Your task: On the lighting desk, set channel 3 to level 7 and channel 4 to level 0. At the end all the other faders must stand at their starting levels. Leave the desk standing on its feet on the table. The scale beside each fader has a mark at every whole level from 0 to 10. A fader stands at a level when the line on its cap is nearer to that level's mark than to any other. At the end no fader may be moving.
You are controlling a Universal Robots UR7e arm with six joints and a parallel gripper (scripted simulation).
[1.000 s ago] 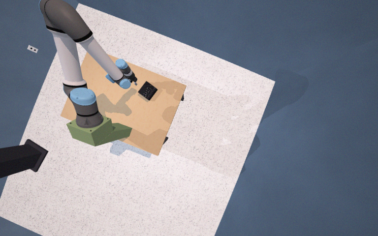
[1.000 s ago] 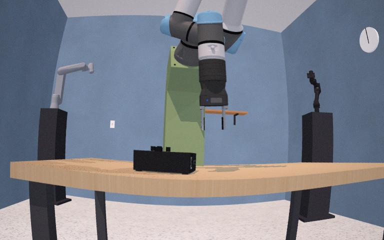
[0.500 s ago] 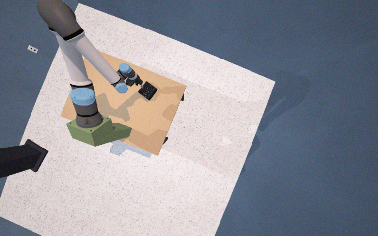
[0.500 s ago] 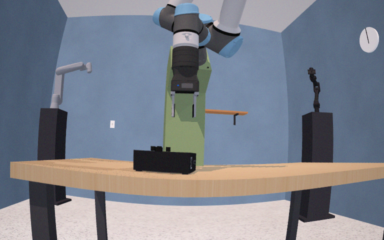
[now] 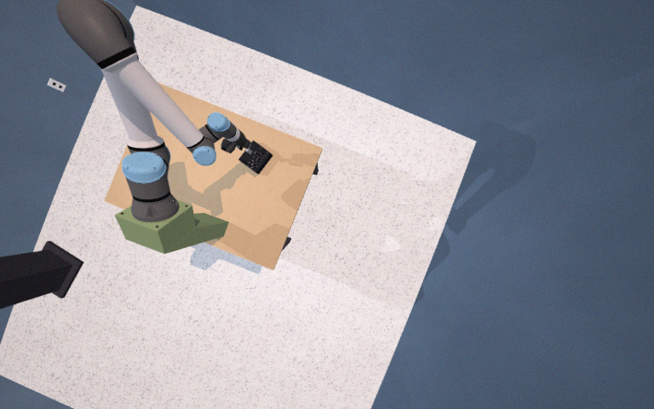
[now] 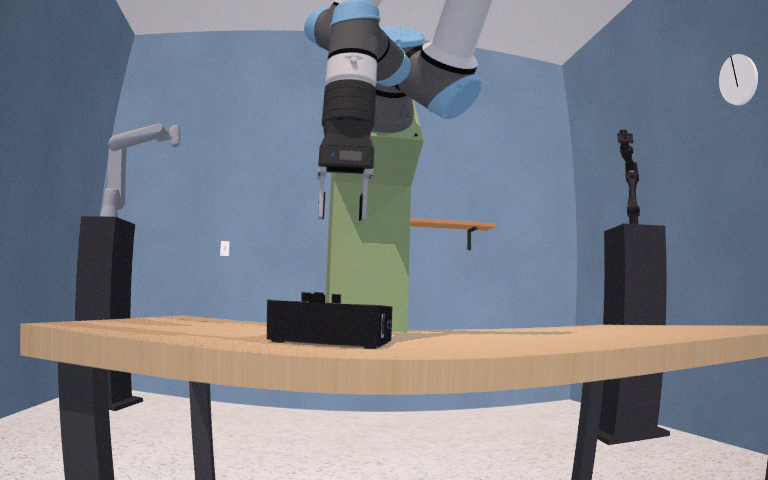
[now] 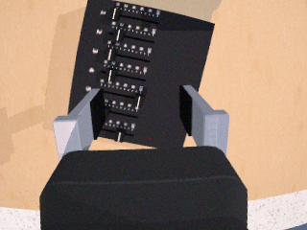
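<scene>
My hand is 20 mm past the channel 3 cap, 40 mm to the left of it and 130 mm above it. From my hand the other things lie so: channel 4 cap (30 mm to the right, 130 mm below); then channel 5 cap (30 mm ahead, 130 mm below); then channel 2 cap (40 mm behind, 30 mm to the right, 130 mm below).
</scene>
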